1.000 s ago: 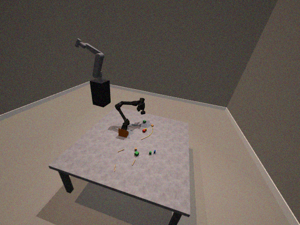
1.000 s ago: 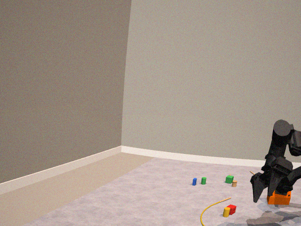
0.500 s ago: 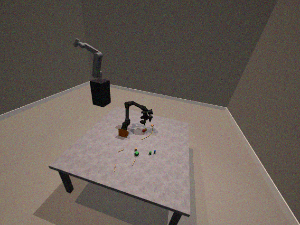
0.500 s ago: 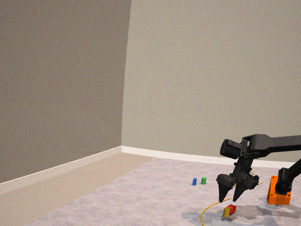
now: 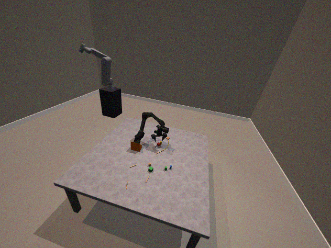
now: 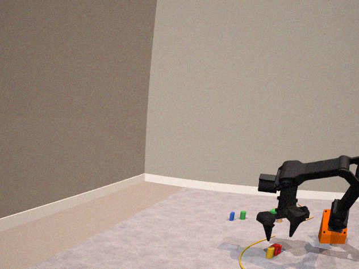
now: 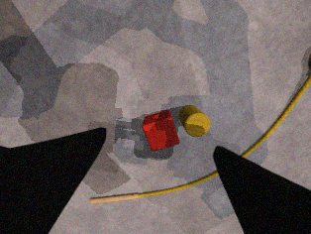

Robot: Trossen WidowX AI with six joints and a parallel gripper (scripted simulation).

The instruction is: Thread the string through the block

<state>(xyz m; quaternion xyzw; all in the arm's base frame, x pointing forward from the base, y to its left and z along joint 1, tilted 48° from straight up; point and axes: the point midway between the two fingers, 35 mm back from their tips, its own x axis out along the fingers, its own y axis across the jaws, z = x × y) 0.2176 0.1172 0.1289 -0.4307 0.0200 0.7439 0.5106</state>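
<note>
My gripper tip is now 10 mm short of the red block and 40 mm above it. Round my gripper tip: round wooden button: 70 mm ahead, 180 mm to the left, 50 mm below; then thin wooden stick: 60 mm ahead, 120 mm to the right, 60 mm below; then yellow cylinder: 20 mm ahead, 30 mm to the left, 40 mm below.
</note>
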